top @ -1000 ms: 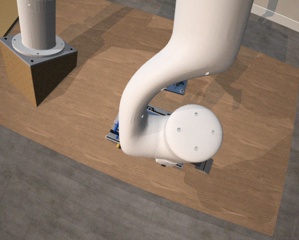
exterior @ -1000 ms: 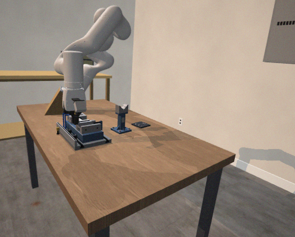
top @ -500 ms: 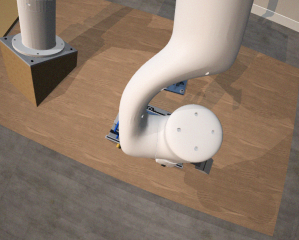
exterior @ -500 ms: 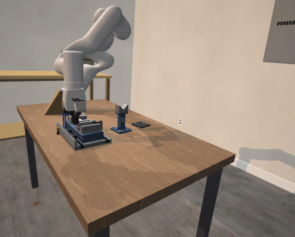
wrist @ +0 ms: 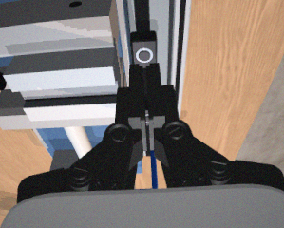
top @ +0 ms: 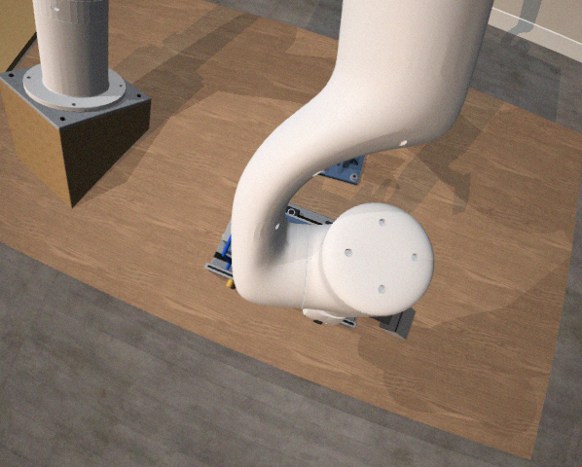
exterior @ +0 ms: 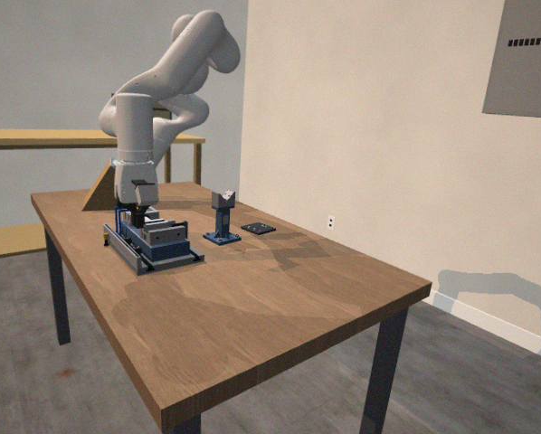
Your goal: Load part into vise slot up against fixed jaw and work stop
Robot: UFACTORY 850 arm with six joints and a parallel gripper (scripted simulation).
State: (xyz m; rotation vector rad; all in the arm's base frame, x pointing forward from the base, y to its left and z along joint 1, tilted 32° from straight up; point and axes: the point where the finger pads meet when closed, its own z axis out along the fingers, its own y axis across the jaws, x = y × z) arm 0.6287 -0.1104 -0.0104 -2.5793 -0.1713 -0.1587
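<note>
Now: the part 1 cm behind my hand, 5 cm to the left of it and 2 cm below it. Round my hand: work stop: 2 cm behind, 11 cm to the left, 3 cm below; then moving jaw: 4 cm behind, 6 cm to the left, 4 cm below; then fixed jaw: 2 cm ahead, 7 cm to the left, 4 cm below.
</note>
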